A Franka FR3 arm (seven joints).
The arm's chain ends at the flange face. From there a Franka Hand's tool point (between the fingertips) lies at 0.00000 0.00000 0.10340 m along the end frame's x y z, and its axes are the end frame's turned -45 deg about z.
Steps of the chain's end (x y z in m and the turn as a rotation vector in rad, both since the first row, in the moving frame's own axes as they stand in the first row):
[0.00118, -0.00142, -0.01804, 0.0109, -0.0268, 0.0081]
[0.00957, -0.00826, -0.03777, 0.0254, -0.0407, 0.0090]
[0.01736, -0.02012, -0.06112, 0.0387, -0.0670, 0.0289]
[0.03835, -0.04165, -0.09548, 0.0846, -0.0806, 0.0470]
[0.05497, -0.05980, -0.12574, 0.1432, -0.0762, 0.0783]
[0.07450, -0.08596, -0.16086, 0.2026, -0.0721, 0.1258]
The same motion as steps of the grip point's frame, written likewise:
[0.00069, -0.00293, -0.01808, 0.0267, -0.0112, 0.0081]
[0.01151, -0.00391, -0.03789, 0.0467, -0.0108, 0.0090]
[0.02455, -0.00970, -0.06143, 0.0747, -0.0200, 0.0289]
[0.05714, -0.01437, -0.09618, 0.1168, 0.0028, 0.0470]
[0.08665, -0.01918, -0.12710, 0.1551, 0.0474, 0.0783]
[0.12416, -0.02738, -0.16324, 0.1942, 0.0923, 0.1258]

